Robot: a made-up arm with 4 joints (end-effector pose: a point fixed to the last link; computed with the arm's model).
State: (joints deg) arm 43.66 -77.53 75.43 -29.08
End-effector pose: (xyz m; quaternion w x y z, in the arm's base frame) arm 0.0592 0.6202 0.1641 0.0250 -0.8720 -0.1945 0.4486
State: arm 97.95 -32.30 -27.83 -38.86
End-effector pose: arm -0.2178 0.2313 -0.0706 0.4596 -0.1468 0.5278 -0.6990
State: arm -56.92 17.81 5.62 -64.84
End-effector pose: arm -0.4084 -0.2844 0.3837 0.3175 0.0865 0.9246 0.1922
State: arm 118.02 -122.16 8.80 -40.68
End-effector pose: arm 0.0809 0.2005 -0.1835 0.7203 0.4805 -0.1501 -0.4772
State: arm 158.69 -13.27 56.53 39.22
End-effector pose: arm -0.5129 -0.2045 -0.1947 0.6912 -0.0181 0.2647 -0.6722
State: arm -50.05 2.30 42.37 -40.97
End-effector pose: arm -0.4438 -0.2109 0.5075 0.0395 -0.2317 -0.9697 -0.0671
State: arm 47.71 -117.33 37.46 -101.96
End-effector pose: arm 0.2796 0.3424 0.3916 0.3508 -0.7496 -0.1419 0.5431
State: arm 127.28 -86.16 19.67 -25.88
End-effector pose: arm -0.0655 0.0663 -0.3077 0.7359 0.3063 -0.0032 -0.6039
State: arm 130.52 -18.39 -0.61 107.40
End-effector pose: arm -0.2124 -0.2843 -0.3158 0.3759 0.0465 0.9227 0.0723
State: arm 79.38 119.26 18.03 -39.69
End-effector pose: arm -0.0918 0.2772 0.4507 0.2233 0.7225 -0.5853 0.2925
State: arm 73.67 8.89 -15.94 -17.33
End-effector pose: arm -0.3149 0.2047 0.0943 0.2551 -0.1666 0.8735 -0.3797
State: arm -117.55 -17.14 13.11 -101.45
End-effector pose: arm -0.2527 -0.5663 0.1972 0.0080 0.1164 0.9487 0.2940
